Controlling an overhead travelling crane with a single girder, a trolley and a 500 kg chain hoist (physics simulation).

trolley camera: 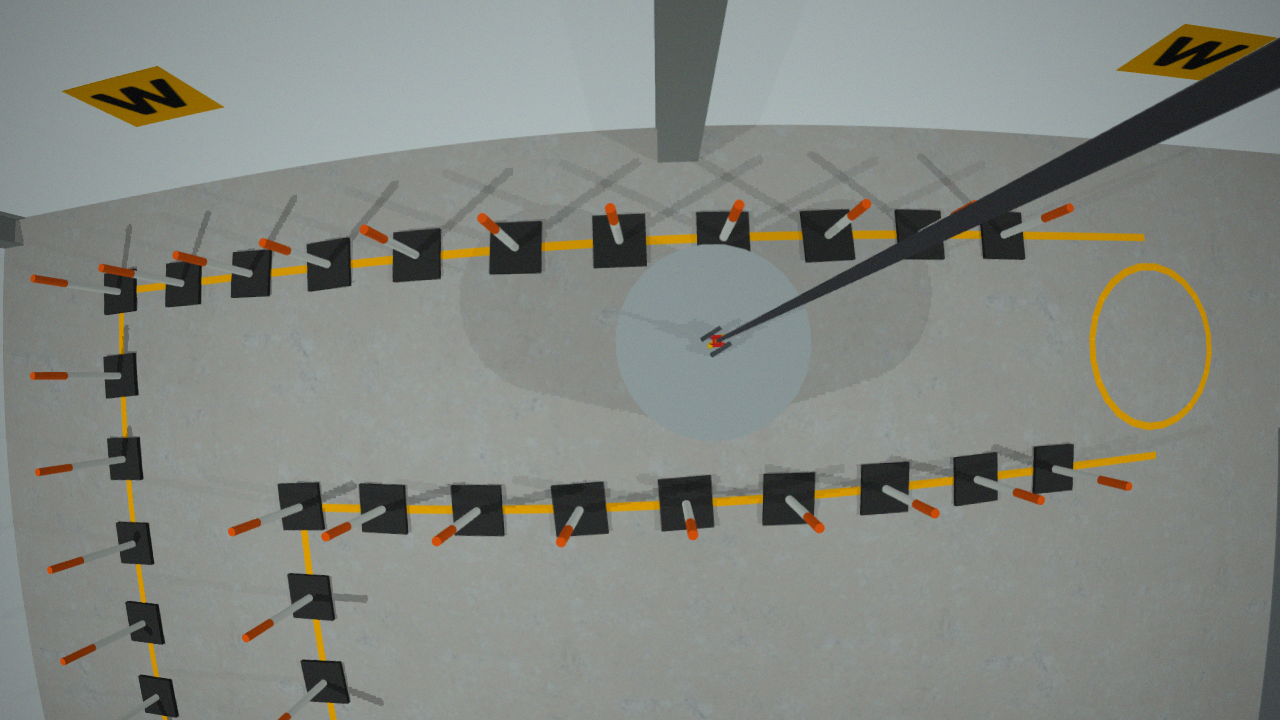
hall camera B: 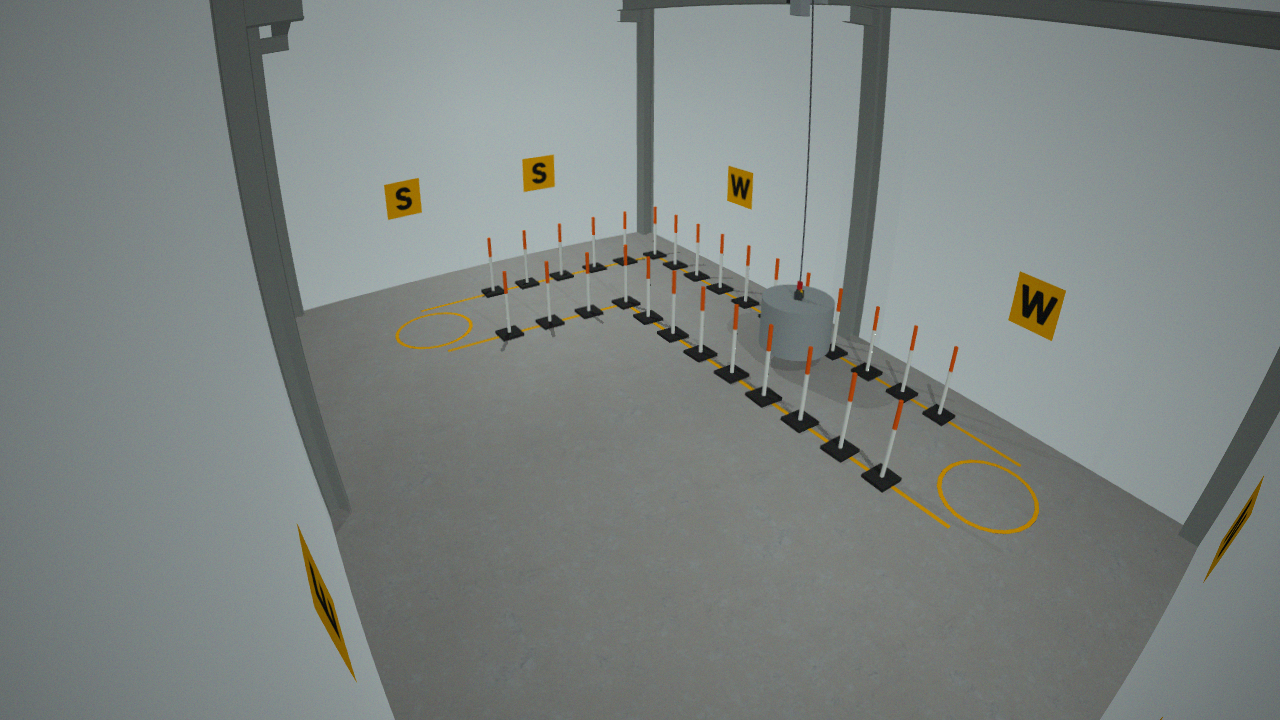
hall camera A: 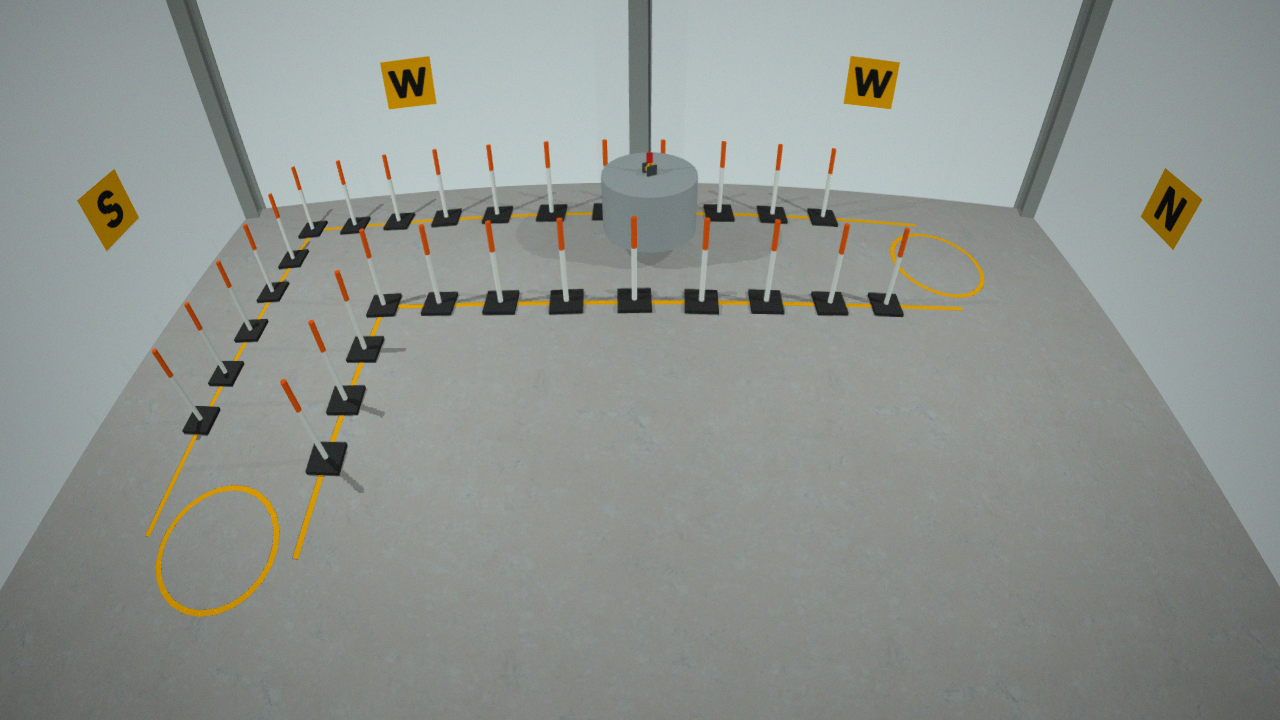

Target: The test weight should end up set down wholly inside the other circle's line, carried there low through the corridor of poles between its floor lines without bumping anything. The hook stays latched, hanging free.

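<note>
The grey test weight (hall camera A: 648,214) (hall camera B: 795,329) (trolley camera: 680,394) hangs upright and low above the floor, its shadow beneath it, in the long leg of the corridor beside the W wall. My hook (hall camera A: 648,167) (hall camera B: 799,291) (trolley camera: 715,342) is shut on the fitting at the weight's top centre. In the trolley view the weight lies between the two pole rows and partly covers one far-row base. The circle at the corridor's north end (hall camera A: 982,275) (hall camera B: 1038,503) (trolley camera: 1092,346) lies beyond the last poles. The other end's circle (hall camera A: 205,613) (hall camera B: 471,326) lies at the south leg.
The far floor line (hall camera A: 877,221) (trolley camera: 1083,236) and near floor line (hall camera A: 935,308) (trolley camera: 1114,461) carry orange-and-white poles on black bases on both sides of the weight. A steel column (hall camera A: 639,80) (hall camera B: 868,179) (trolley camera: 687,80) stands at the W wall behind the far row.
</note>
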